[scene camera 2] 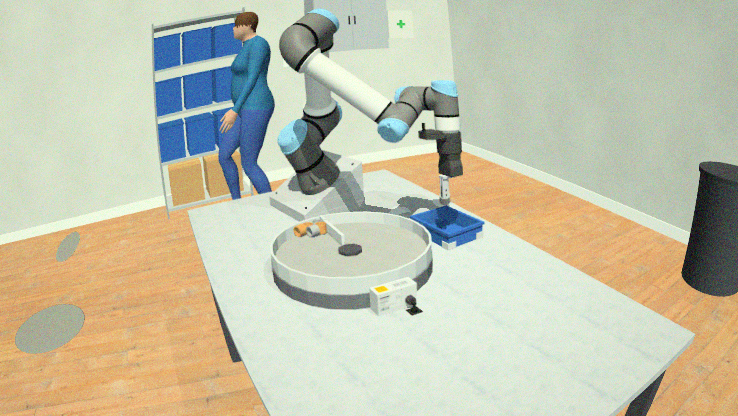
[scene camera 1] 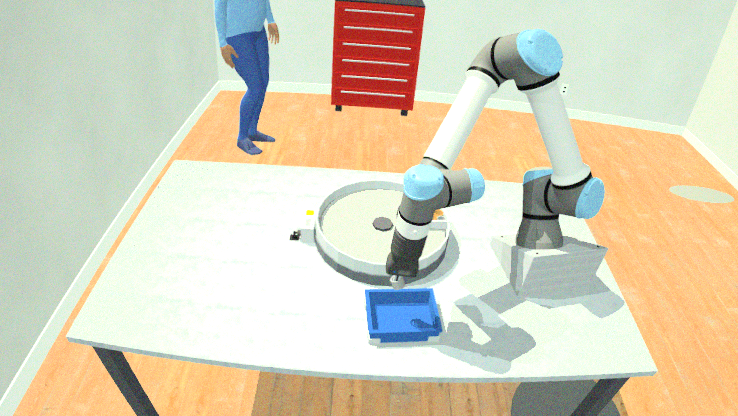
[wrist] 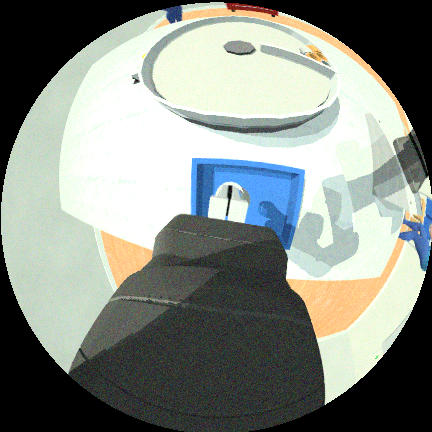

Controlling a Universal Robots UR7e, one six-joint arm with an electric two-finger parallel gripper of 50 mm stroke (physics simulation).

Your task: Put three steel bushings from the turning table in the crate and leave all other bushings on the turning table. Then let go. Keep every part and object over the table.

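Places are measured from the arm's base along level axes (x ahead, y left, z up), in metres.
Where they show: gripper, fingertip midpoint: [scene camera 2: 444, 197] [scene camera 1: 395, 280] [wrist: 228, 195]; arm's base, link origin: [scene camera 2: 320, 179] [scene camera 1: 539, 243].
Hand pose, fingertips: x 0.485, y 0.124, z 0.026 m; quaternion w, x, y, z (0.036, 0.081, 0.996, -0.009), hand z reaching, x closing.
Note:
Each offset is from my fingertips to the top centre of the thing. "pt": to the spot under its first point.
The blue crate @(dx -0.022, dy +0.032, dz -0.081 m) [scene camera 1: 404, 338] [scene camera 2: 457, 238] [wrist: 299, 200] stands beside the turning table [scene camera 1: 356, 260] [scene camera 2: 302, 276] [wrist: 240, 120]. My gripper [scene camera 1: 396, 279] [scene camera 2: 444, 196] [wrist: 228, 195] points down over the crate, above its rim, and is shut on a steel bushing @(dx -0.005, dy +0.004, dz +0.014 m) [scene camera 1: 397, 283] [scene camera 2: 444, 201] [wrist: 243, 190] at its fingertips. The fingers stand close together, and the bushing's rim shows around them in the wrist view. Another steel bushing @(dx -0.182, dy -0.335, dz -0.046 m) [scene camera 2: 313, 230] [wrist: 303, 51] lies on the turning table beside orange bushings @(dx -0.209, dy -0.362, dz -0.047 m) [scene camera 2: 300, 229] [wrist: 316, 53]. A shadow falls inside the crate; part of its floor is hidden in the wrist view.
A thin divider @(pt dx -0.125, dy -0.301, dz -0.053 m) [scene camera 2: 333, 230] [wrist: 295, 57] reaches from the turning table's dark hub @(dx -0.028, dy -0.314, dz -0.070 m) [scene camera 1: 382, 223] [scene camera 2: 349, 249] [wrist: 239, 47] towards its raised wall. A white control box @(pt dx +0.219, dy -0.373, dz -0.087 m) [scene camera 2: 391, 296] is at the turning table's side. A person [scene camera 1: 253, 77] [scene camera 2: 253, 103] stands off the table.

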